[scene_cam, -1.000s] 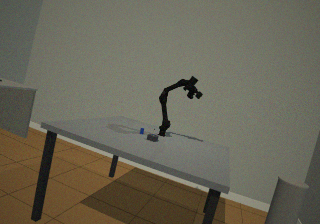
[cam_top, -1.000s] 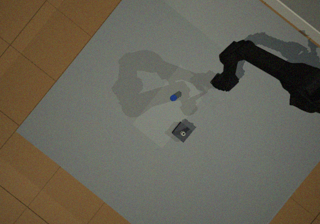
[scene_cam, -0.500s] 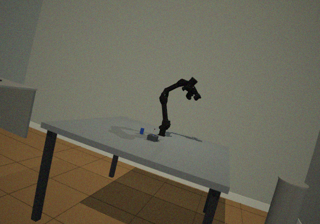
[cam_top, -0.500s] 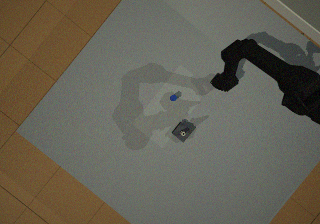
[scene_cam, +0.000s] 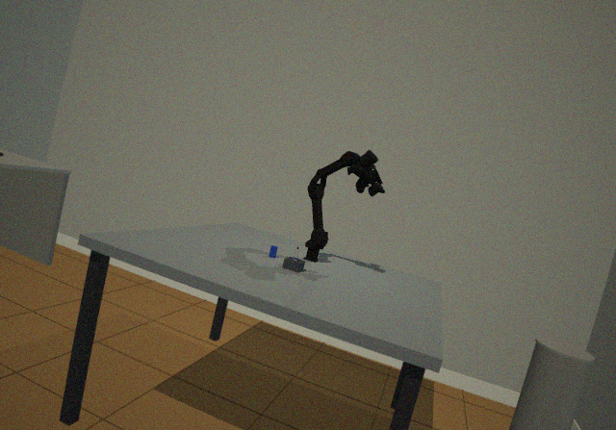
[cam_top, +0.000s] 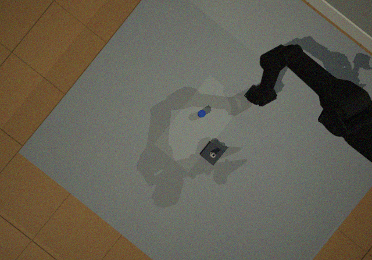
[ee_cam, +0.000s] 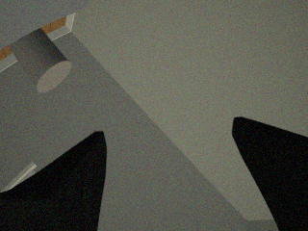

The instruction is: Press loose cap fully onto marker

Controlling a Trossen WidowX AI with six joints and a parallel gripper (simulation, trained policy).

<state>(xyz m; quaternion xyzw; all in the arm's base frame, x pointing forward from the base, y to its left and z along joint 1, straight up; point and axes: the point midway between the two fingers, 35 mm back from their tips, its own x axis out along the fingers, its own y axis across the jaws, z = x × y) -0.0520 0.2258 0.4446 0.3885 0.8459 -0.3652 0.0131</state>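
Now: the blue cap 290 mm ahead of my gripper tip, 380 mm to the right of it and 410 mm below it. From my gripper tip the other things lie so: dark holder block: 400 mm ahead, 240 mm to the right, 410 mm below.
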